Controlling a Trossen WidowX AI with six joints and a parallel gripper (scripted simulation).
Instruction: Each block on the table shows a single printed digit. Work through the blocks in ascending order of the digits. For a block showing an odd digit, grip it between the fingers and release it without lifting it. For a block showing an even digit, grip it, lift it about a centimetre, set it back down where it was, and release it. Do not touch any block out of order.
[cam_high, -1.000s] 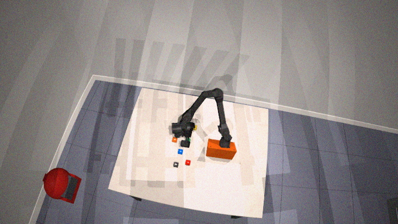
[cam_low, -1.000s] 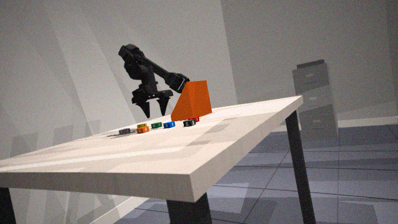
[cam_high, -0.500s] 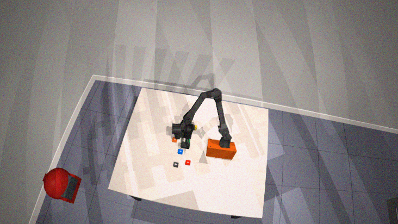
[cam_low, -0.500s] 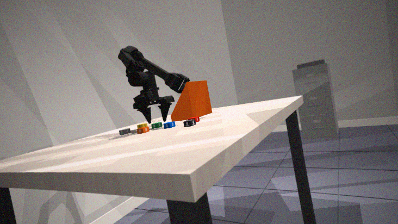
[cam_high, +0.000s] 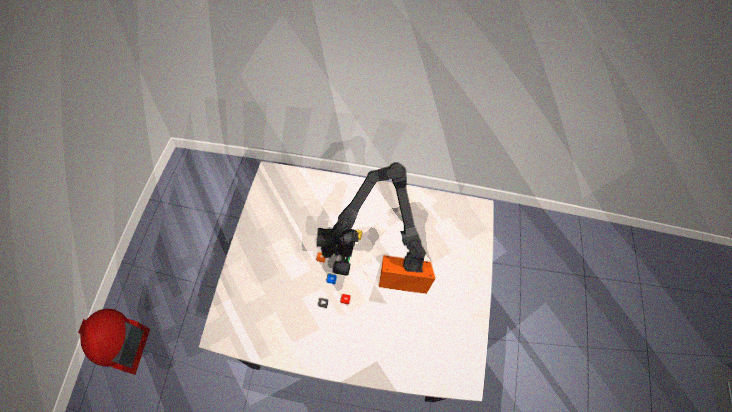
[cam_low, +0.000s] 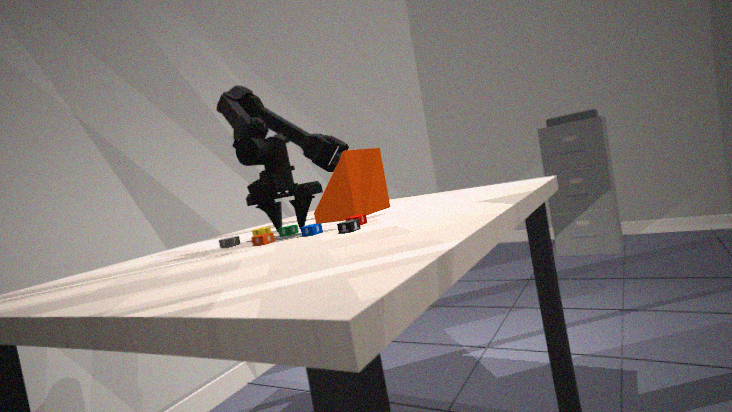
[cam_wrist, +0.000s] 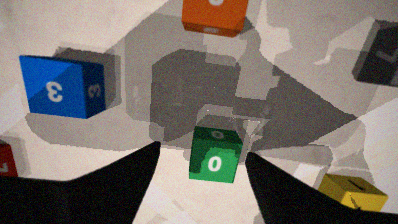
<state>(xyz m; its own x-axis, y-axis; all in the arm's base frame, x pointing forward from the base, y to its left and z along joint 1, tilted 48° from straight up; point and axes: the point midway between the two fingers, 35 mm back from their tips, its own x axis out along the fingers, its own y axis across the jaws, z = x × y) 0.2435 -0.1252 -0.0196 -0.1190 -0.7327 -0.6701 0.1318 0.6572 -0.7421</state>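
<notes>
Right now my gripper tip is 120 mm to the left of the yellow block and 40 mm past it. From my gripper tip the other things lie so: green block: 10 mm to the right; orange block: 100 mm ahead; blue block: 90 mm to the left, 50 mm ahead.
</notes>
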